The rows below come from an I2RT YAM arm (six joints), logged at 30 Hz.
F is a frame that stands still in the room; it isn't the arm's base.
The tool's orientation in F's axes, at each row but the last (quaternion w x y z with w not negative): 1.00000 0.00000 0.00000 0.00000; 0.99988 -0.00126 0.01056 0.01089; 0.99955 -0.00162 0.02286 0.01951; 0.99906 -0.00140 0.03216 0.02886; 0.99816 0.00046 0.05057 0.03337; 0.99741 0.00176 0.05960 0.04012
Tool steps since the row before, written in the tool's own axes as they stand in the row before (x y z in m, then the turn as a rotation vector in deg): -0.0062 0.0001 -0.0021 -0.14 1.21 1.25; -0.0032 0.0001 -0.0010 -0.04 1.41 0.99; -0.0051 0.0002 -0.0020 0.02 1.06 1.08; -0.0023 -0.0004 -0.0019 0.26 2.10 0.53; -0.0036 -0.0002 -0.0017 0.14 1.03 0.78; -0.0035 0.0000 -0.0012 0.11 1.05 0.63
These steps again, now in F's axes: -0.0062 0.0001 -0.0021 -0.14 1.21 1.25; -0.0032 0.0000 -0.0009 -0.05 1.41 0.99; -0.0052 0.0000 -0.0018 0.03 1.06 1.08; -0.0024 -0.0005 -0.0017 0.17 2.11 0.51; -0.0037 -0.0004 -0.0013 0.15 1.04 0.77; -0.0036 -0.0003 -0.0008 0.10 1.06 0.62
